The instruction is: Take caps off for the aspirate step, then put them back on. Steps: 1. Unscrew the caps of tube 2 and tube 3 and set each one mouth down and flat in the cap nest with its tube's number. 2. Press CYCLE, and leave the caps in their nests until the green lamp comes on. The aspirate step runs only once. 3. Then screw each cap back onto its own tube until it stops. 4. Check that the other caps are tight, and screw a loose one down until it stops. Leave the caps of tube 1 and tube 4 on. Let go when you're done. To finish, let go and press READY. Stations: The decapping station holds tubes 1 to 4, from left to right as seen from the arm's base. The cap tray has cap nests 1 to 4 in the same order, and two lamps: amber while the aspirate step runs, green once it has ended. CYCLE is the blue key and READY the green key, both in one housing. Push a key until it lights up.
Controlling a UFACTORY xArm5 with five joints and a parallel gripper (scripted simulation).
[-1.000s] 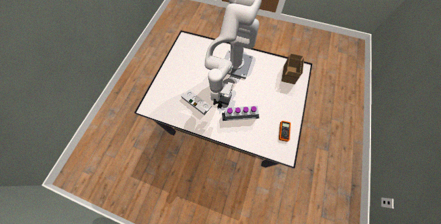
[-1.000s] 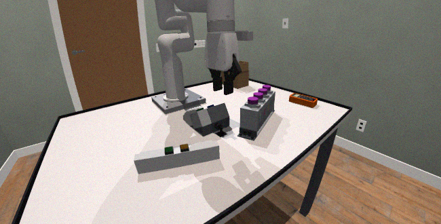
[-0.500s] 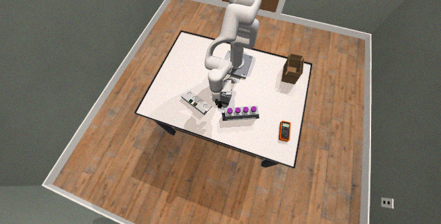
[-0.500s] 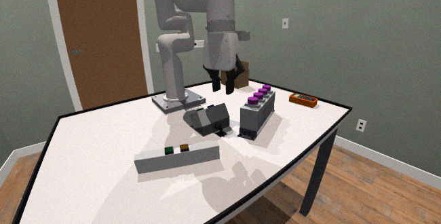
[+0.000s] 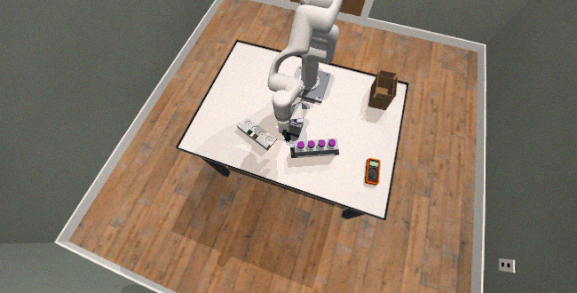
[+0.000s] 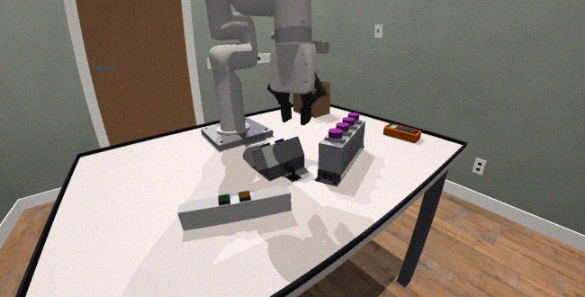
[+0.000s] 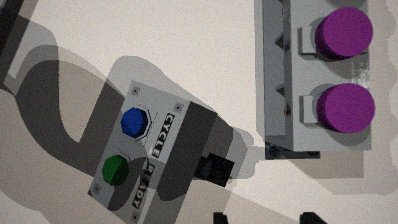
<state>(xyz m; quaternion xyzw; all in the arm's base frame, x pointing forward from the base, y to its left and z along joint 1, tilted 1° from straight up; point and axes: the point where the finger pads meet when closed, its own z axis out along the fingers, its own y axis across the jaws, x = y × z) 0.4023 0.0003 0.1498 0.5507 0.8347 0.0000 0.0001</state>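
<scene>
My gripper is now 10 mm past the purple cap, 190 mm to the right of it and 60 mm above it. Also, from my hand: key housing 90 mm behind, 120 mm below; then blue key 110 mm behind, 20 mm to the left, 110 mm below; then green key 110 mm behind, 20 mm to the right, 110 mm below.
</scene>
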